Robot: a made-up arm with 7 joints.
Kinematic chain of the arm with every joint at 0, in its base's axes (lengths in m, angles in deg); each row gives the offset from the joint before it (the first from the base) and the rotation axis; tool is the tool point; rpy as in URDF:
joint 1: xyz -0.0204 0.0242 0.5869 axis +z
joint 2: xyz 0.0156 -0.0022 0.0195 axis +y
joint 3: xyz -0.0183 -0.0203 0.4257 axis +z
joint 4: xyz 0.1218 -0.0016 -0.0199 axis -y
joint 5: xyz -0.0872 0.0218 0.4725 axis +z
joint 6: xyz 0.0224 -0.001 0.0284 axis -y
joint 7: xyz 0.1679 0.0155 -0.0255 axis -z
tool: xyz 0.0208 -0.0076 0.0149 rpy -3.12 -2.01 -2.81
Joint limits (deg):
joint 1: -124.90..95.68
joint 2: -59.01..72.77
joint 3: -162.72..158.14
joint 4: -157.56..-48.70
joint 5: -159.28..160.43
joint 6: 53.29..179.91
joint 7: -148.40..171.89
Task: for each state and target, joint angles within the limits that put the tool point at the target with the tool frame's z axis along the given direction. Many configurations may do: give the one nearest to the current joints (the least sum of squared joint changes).
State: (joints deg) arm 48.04 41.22 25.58 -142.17 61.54 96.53 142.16
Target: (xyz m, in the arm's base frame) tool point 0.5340 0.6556 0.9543 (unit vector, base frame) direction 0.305 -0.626 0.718
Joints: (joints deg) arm 40.19 12.04 11.45 -91.95 41.02 121.28 142.08
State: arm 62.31 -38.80 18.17 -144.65 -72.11 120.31 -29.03
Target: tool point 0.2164 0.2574 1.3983 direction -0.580 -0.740 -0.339
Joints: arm 88.98 -36.10 -30.49 -98.17 -48.81 172.32 -30.28
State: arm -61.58 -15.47 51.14 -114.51 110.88 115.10 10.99
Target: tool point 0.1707 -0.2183 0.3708 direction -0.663 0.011 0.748
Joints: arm -68.86 16.59 27.80 -154.44 142.96 150.32 7.64
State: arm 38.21 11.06 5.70 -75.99 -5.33 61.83 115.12
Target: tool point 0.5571 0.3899 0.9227 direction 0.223 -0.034 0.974
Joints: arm 31.31 -11.65 1.08 -117.55 8.93 99.62 117.72
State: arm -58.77 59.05 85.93 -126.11 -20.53 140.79 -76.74
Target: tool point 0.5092 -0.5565 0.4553 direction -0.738 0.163 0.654
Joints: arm -92.88 72.21 44.81 -95.01 -72.41 179.91 -71.02
